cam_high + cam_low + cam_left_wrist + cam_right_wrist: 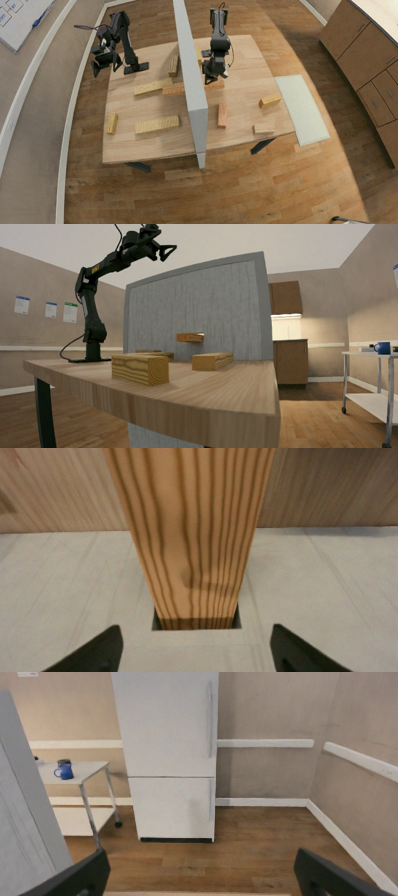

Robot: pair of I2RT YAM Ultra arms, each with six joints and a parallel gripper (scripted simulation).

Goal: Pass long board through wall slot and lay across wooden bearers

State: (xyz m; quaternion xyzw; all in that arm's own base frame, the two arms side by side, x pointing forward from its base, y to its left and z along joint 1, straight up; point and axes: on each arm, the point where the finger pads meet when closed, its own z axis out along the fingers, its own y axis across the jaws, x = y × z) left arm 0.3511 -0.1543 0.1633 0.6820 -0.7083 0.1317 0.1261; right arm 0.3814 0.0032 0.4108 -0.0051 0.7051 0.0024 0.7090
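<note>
My right gripper is now 4 cm past the long board, 38 cm to the right of it and 31 cm above it. Also, from my right hand: small block 5 cm ahead, 16 cm to the right, 39 cm below.
</note>
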